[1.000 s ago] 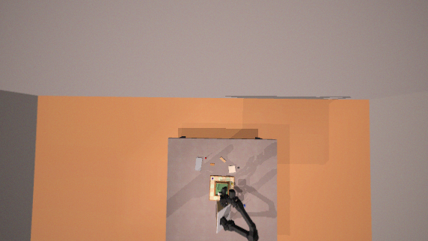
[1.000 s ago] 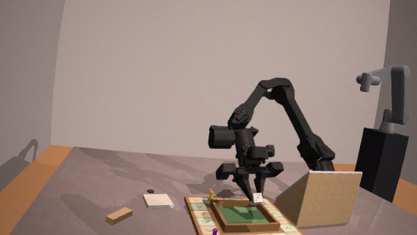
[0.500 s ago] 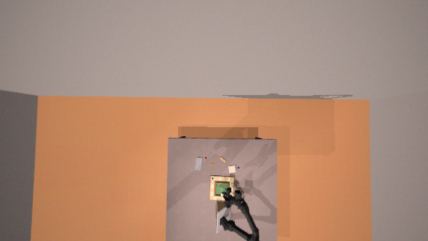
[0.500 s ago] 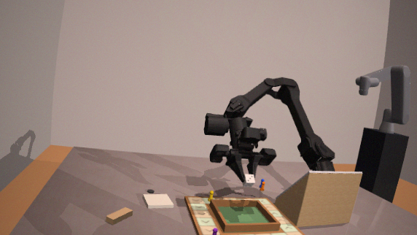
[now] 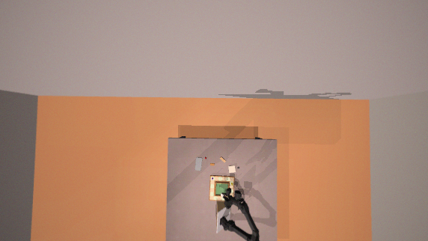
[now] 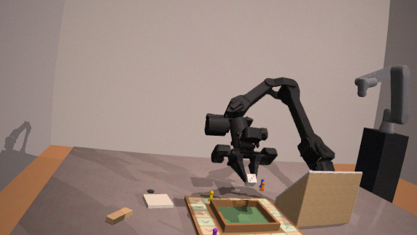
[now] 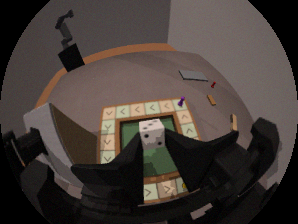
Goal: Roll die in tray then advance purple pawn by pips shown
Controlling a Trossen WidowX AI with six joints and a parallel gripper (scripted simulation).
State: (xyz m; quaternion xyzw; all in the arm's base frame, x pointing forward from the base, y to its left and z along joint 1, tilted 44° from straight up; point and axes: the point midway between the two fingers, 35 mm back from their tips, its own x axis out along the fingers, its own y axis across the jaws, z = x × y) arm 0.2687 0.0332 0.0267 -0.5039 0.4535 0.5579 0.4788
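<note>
My gripper tip is right at the white die. From my gripper tip the other things lie so: white slab 24 cm ahead, 12 cm below, 9 cm to the right; then purple pawn 12 cm to the left, 11 cm ahead, 10 cm below; then yellow pawn 11 cm to the right, 10 cm below, 8 cm ahead.
</note>
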